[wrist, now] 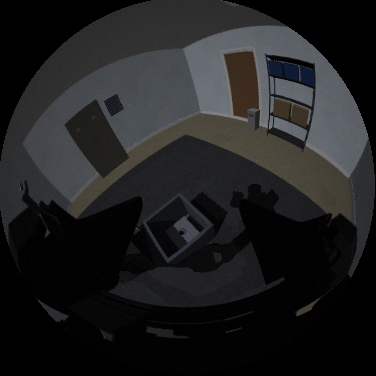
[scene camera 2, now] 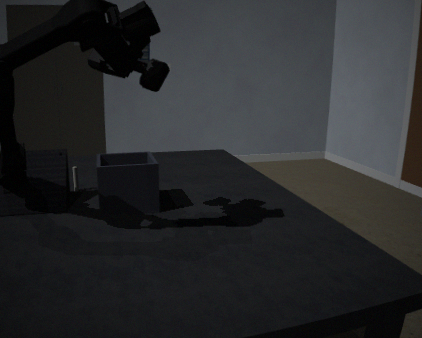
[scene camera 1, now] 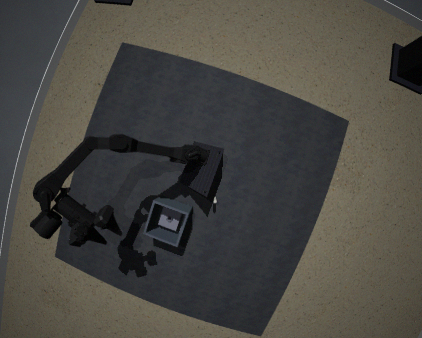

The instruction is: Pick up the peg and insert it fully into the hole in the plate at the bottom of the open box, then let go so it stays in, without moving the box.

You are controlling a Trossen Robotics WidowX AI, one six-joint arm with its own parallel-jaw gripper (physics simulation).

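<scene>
The pale, slim peg stands upright on the table beside the arm's base, apart from the box. In the wrist view it is mostly hidden near the left finger. The grey open box stands on the table. The light plate lies at its bottom, with a dark round hole. My gripper is wide open and empty, high above the table and off to the side of the box, far from the peg.
The dark ribbed base block stands close to the peg and the box. The arm's shadow falls across the dark table around the box. A shelf rack stands by the far wall.
</scene>
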